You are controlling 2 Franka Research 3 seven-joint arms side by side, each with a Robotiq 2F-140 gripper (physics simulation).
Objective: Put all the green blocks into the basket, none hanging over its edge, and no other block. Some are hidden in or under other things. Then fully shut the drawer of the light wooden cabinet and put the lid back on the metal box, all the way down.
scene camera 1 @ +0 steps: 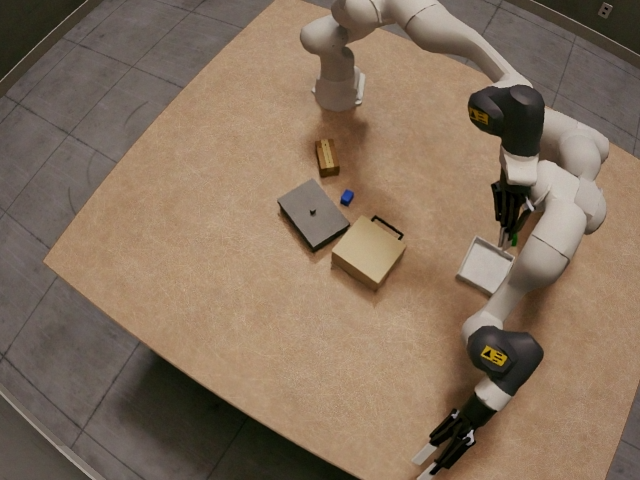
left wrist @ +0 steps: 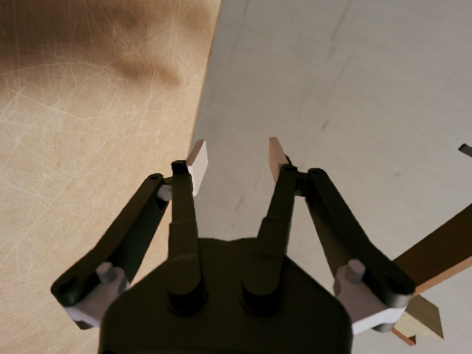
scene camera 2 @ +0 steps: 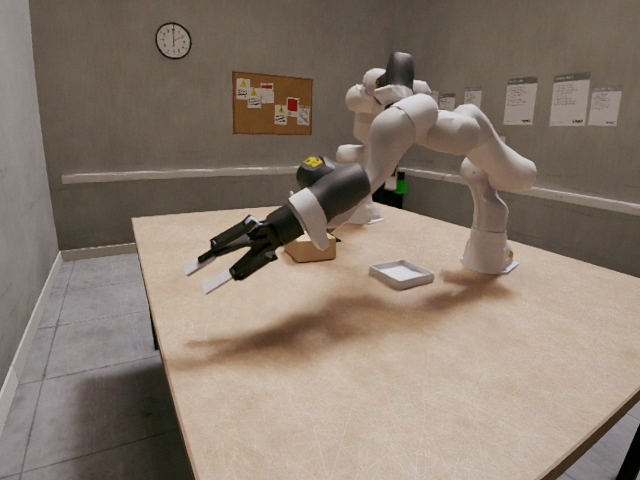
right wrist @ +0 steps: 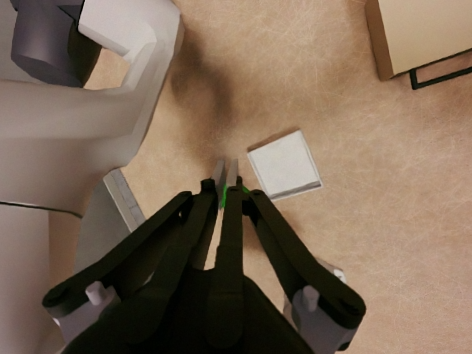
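Observation:
My right gripper (scene camera 1: pixel 503 241) (right wrist: pixel 228 170) is shut on a green block (scene camera 1: pixel 514 240) (scene camera 2: pixel 401 186) (right wrist: pixel 223 197), high above the table near the basket's edge in scene camera 1. The basket, a shallow white tray (scene camera 1: pixel 485 267) (scene camera 2: pixel 401 271) (right wrist: pixel 286 165), shows no block inside. My left gripper (scene camera 1: pixel 427 462) (scene camera 2: pixel 202 277) (left wrist: pixel 237 150) is open and empty by the table edge. The light wooden cabinet (scene camera 1: pixel 368 251) (scene camera 2: pixel 312 252) (right wrist: pixel 430 35) has a black handle; its drawer front is hidden. The grey metal box's lid (scene camera 1: pixel 313 222) lies on the box; whether it is fully down is unclear.
A blue block (scene camera 1: pixel 346 197) lies between the metal box and the cabinet's handle side. A small brown box with a yellow stripe (scene camera 1: pixel 327 157) lies near the right arm's base. The left arm (scene camera 1: pixel 547 253) passes close beside the basket and the right gripper.

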